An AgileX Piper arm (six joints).
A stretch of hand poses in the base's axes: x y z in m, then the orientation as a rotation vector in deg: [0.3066 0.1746 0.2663 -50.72 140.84 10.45]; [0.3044 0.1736 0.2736 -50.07 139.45 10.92]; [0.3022 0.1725 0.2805 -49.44 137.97 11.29]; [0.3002 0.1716 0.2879 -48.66 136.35 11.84]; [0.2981 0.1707 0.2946 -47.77 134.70 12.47]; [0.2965 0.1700 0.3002 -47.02 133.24 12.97]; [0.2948 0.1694 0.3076 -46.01 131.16 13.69]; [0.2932 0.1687 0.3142 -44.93 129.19 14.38]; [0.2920 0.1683 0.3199 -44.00 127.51 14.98]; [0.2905 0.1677 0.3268 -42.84 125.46 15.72]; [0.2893 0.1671 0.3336 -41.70 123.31 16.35]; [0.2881 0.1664 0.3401 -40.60 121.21 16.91]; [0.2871 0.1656 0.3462 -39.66 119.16 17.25]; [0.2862 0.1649 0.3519 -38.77 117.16 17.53]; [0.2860 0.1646 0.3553 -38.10 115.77 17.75]
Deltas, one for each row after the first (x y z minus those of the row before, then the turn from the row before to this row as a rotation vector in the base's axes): [-0.0022 -0.0010 0.0073 0.92 -1.25 -0.09]; [-0.0022 -0.0011 0.0069 0.88 -1.35 -0.08]; [-0.0020 -0.0009 0.0074 1.09 -1.45 -0.12]; [-0.0021 -0.0009 0.0067 1.19 -1.47 -0.18]; [-0.0016 -0.0007 0.0056 1.01 -1.31 -0.14]; [-0.0017 -0.0006 0.0074 1.44 -1.84 -0.16]; [-0.0016 -0.0007 0.0066 1.42 -1.75 -0.23]; [-0.0012 -0.0004 0.0057 1.23 -1.49 -0.20]; [-0.0015 -0.0006 0.0069 1.52 -1.80 -0.26]; [-0.0012 -0.0006 0.0068 1.48 -1.92 -0.27]; [-0.0012 -0.0007 0.0065 1.42 -1.88 -0.27]; [-0.0010 -0.0008 0.0061 1.20 -1.88 -0.24]; [-0.0009 -0.0007 0.0057 1.14 -1.84 -0.23]; [-0.0002 -0.0003 0.0034 0.83 -1.27 -0.19]
